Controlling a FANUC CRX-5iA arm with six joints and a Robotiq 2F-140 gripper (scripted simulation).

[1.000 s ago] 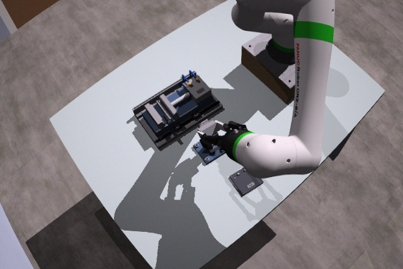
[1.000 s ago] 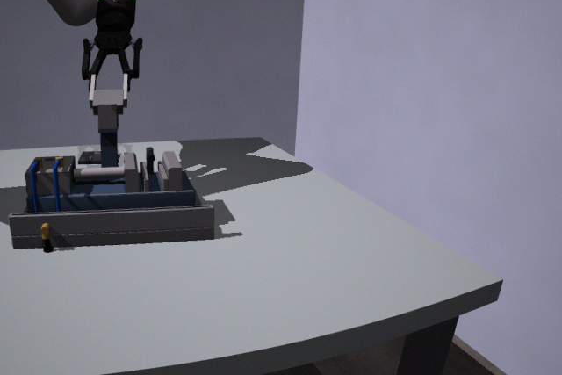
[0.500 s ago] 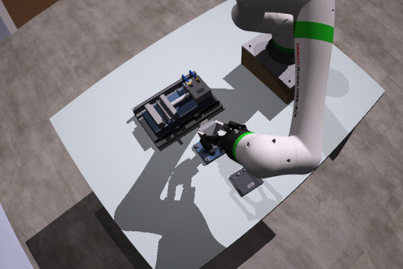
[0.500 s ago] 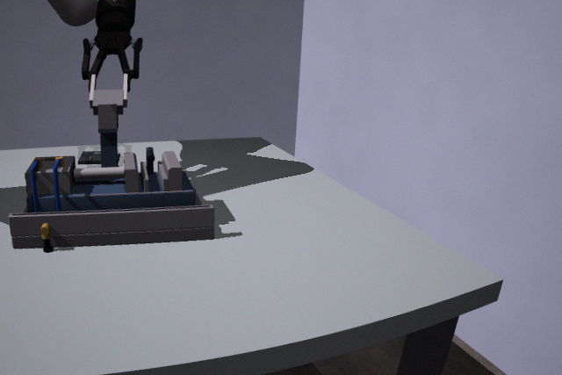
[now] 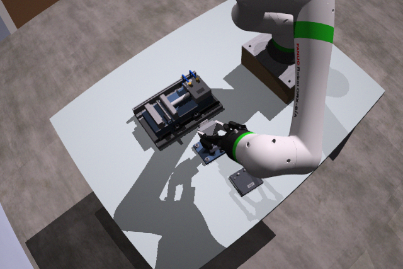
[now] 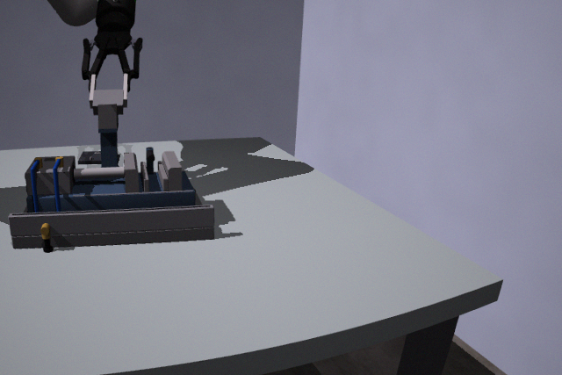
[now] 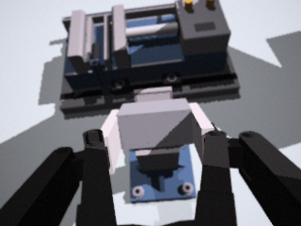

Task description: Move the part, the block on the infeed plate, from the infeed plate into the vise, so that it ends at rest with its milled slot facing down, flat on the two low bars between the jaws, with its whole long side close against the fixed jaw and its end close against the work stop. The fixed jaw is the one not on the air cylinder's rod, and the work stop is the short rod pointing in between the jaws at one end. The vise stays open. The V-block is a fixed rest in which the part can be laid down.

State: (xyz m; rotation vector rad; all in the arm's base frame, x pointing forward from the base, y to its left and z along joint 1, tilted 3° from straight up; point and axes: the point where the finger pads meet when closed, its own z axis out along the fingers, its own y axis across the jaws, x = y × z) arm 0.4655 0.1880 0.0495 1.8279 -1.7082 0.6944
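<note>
The part is 20 mm below my hand and 10 mm to the right of it. Round my hand: dark infeed plate (170 mm below, 160 mm to the left, 50 mm behind); then blue work stop (150 mm to the right, 120 mm below, 90 mm ahead); then black work stop (170 mm to the right, 90 mm below, 90 mm ahead).
</note>
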